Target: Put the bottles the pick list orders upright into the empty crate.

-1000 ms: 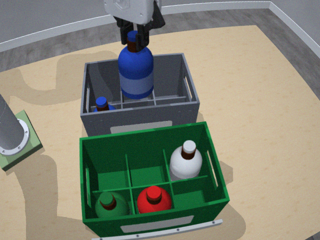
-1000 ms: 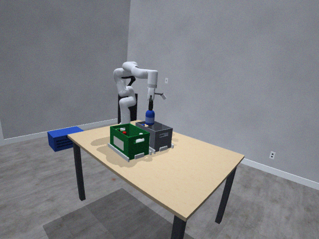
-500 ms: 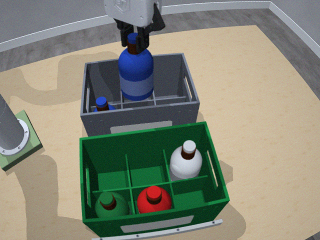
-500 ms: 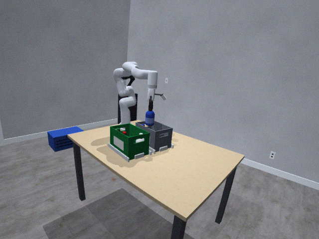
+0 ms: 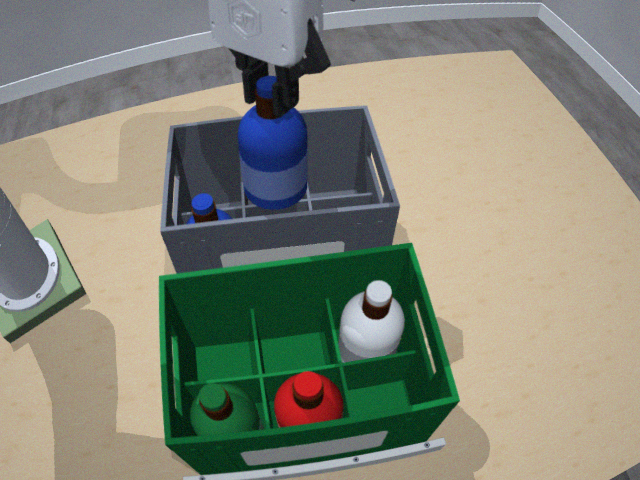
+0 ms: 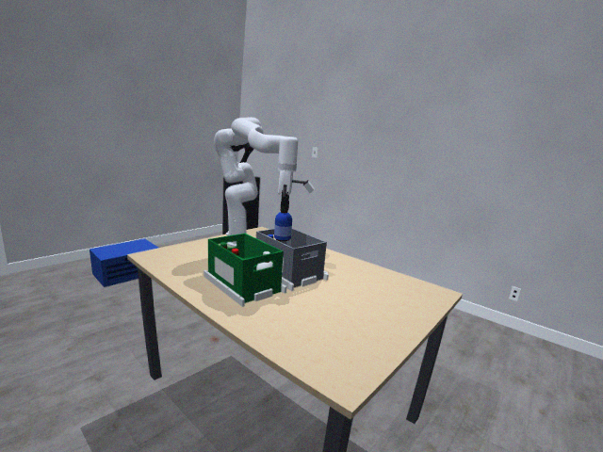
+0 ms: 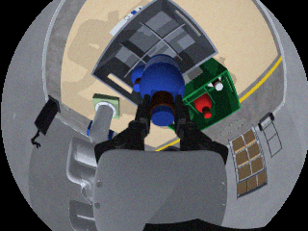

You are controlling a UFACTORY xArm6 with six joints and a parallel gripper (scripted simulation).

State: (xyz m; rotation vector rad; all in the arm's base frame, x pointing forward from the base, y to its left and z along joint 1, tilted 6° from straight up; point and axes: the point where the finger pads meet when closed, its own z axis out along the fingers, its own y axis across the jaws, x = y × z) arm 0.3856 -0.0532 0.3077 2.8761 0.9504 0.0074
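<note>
The grey crate lies 24 cm below my hand, 4 cm to the left of it and 1 cm ahead of it. Round my hand: red-label bottle 24 cm to the right, 23 cm below, 4 cm behind; then green crate 24 cm below, 19 cm to the right, 3 cm behind; then white-label bottle 23 cm below, 16 cm to the right, 6 cm ahead.
</note>
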